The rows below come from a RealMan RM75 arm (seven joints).
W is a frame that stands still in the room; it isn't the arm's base.
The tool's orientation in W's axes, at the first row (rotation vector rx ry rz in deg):
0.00 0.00 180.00
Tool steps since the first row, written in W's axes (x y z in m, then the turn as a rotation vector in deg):
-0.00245 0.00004 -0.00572 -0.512 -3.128 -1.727
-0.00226 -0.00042 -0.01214 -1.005 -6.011 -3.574
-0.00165 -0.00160 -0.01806 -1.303 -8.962 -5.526
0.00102 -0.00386 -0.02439 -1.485 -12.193 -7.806
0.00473 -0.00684 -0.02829 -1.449 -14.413 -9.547
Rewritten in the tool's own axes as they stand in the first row. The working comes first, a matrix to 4 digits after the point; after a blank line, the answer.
The tool's axes in the first row as the columns of a matrix, in W's axes (used below as rounded here):
-1.0000 0.0000 0.0000
0.0000 -1.0000 0.0000
0.0000 0.0000 1.0000

0.00245 -0.00004 -0.00572 0.512 3.128 -1.727
0.00226 0.00042 -0.01214 1.005 6.011 -3.574
0.00165 0.00160 -0.01806 1.303 8.962 -5.526
-0.00102 0.00386 -0.02439 1.485 12.193 -7.806
-0.00473 0.00684 -0.02829 1.449 14.413 -9.547

